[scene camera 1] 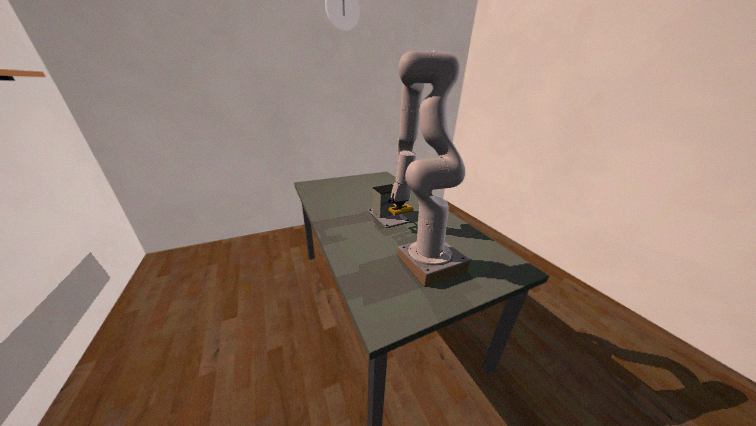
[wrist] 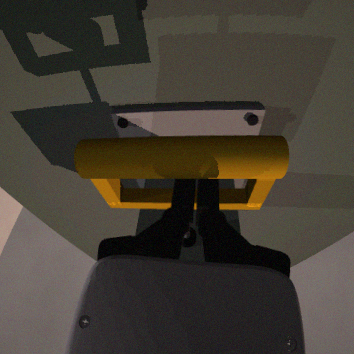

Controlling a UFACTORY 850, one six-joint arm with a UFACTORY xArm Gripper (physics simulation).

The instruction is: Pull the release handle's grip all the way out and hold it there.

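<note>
The release handle's yellow grip (scene camera 1: 401, 210) (wrist: 181, 157) is a round bar with a frame behind it, standing out from the grey housing (scene camera 1: 377, 202) above a light base plate (scene camera 1: 388, 222) (wrist: 192, 121). My gripper (scene camera 1: 400, 205) (wrist: 196, 172) is shut, with nothing between its fingers. In the wrist view the closed fingers reach down into the opening of the yellow frame, behind the round bar. The fingertips are hidden by the bar, so whether they touch it is hard to tell.
The housing with its dark top stands on the green table (scene camera 1: 349, 254) beyond the robot's wooden base block (scene camera 1: 426, 276). Dark bolts sit at the base plate's corners. The arm's shadow falls across the table's right side.
</note>
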